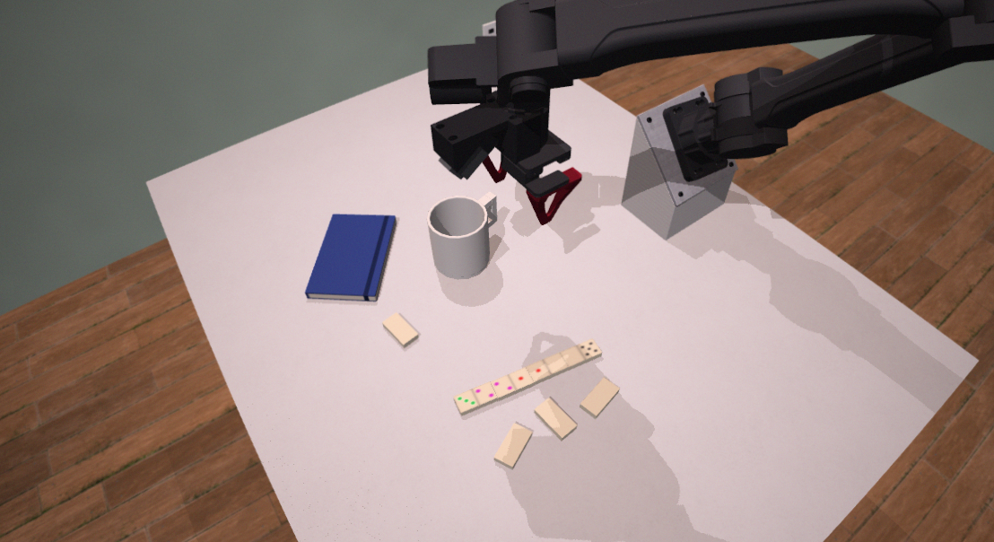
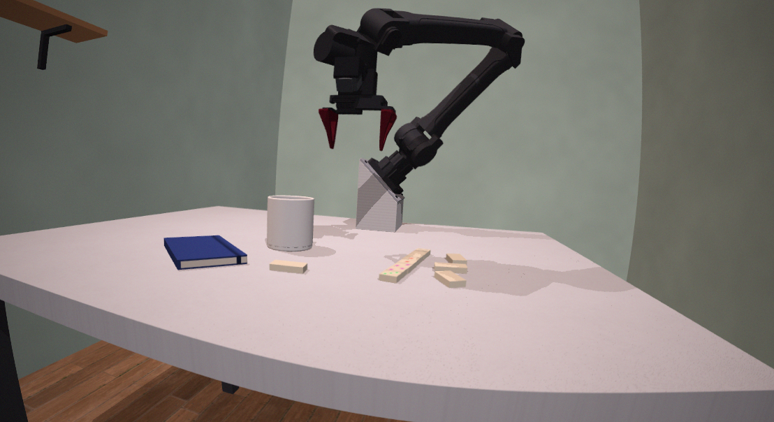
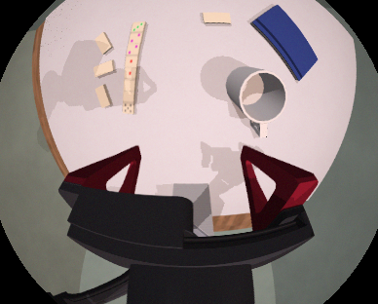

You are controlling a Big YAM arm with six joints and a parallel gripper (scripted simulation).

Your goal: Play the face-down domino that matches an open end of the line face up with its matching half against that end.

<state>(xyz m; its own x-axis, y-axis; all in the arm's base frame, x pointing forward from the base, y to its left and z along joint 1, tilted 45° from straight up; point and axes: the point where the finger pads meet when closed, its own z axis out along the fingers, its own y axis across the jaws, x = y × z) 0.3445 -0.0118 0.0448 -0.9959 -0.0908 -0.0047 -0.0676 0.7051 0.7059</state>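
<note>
The domino lies 20 cm to the left of my hand, 20 cm below it and 1 cm ahead of it. From my hand the other things lie so: white mug 16 cm below, 11 cm to the right, 4 cm ahead; then blue notebook 21 cm to the right, 20 cm below, 19 cm ahead.
</note>
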